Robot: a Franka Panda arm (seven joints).
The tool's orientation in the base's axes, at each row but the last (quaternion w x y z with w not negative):
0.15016, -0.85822, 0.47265, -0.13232
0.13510, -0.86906, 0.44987, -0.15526
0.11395, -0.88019, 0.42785, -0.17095
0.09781, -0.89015, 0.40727, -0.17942
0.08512, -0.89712, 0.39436, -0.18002
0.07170, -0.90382, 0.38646, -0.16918
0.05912, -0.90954, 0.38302, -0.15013
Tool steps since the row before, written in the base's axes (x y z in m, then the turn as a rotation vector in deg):
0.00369, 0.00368, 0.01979, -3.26, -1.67, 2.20
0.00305, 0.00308, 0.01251, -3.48, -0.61, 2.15
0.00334, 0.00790, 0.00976, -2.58, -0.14, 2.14
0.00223, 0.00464, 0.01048, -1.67, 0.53, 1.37
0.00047, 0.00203, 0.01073, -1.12, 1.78, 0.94
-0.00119, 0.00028, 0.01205, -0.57, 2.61, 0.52
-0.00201, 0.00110, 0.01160, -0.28, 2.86, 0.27
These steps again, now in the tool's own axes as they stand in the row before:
0.00047, -0.01229, -0.01635, -0.08, 2.52, -3.45
0.00099, -0.00866, -0.00996, -1.08, 2.11, -3.39
-0.00235, -0.01057, -0.00718, -0.94, 1.19, -2.99
0.00033, -0.00791, -0.00858, -1.08, 0.37, -1.91
0.00154, -0.00485, -0.00967, -1.77, -0.72, -1.28
0.00205, -0.00253, -0.01167, -2.12, -1.55, -0.69
0.00053, -0.00199, -0.01164, -2.17, -1.87, -0.37

